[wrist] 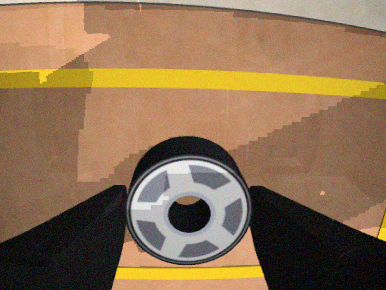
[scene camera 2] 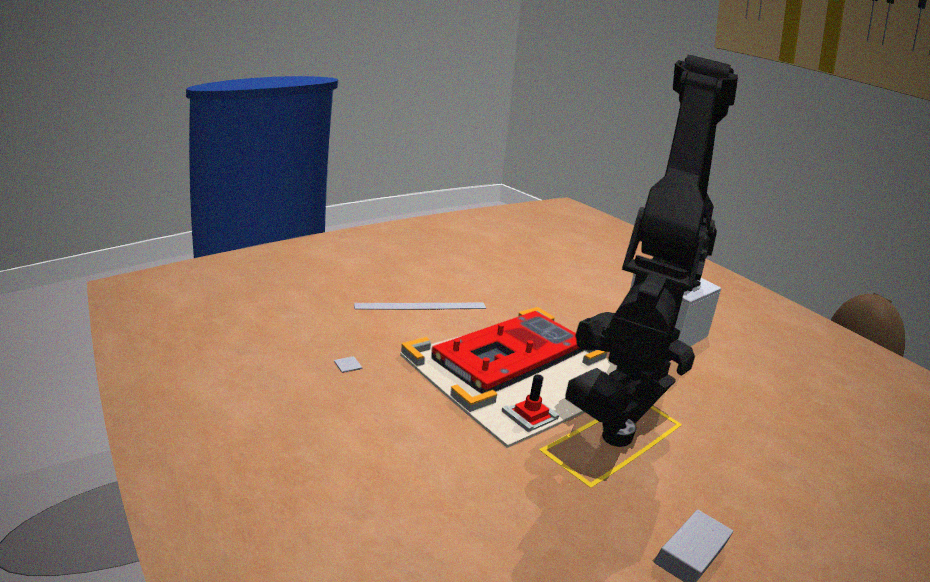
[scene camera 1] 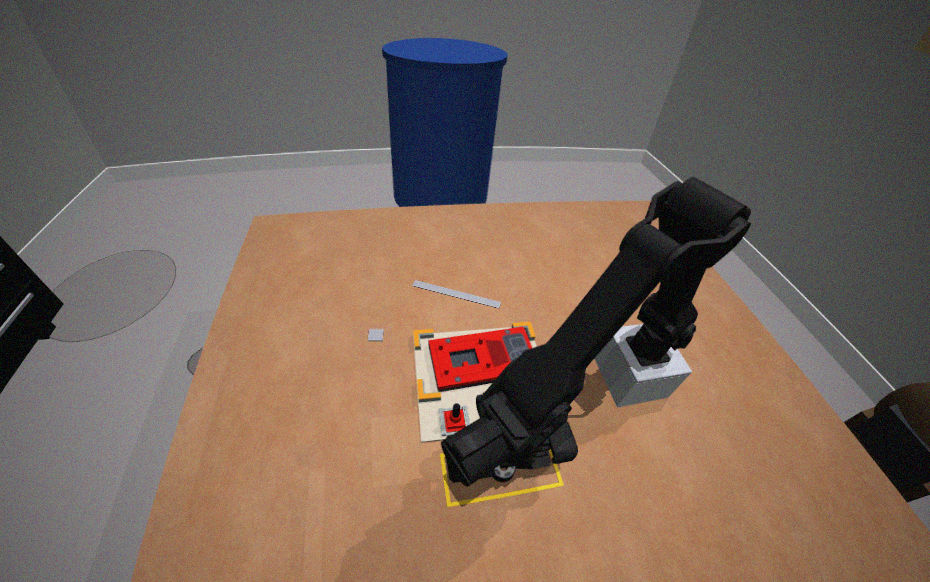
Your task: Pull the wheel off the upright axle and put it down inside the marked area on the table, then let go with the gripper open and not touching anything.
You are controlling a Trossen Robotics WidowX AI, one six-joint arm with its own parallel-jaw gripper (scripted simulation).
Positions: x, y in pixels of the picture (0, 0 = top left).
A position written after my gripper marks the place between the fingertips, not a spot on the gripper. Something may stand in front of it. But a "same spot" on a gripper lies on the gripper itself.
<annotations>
My gripper shows in the wrist view, in scene camera 2 and in scene camera 1 (502, 467). One and the same spot on my gripper: (wrist: 289, 239) is (scene camera 2: 633, 400).
</annotations>
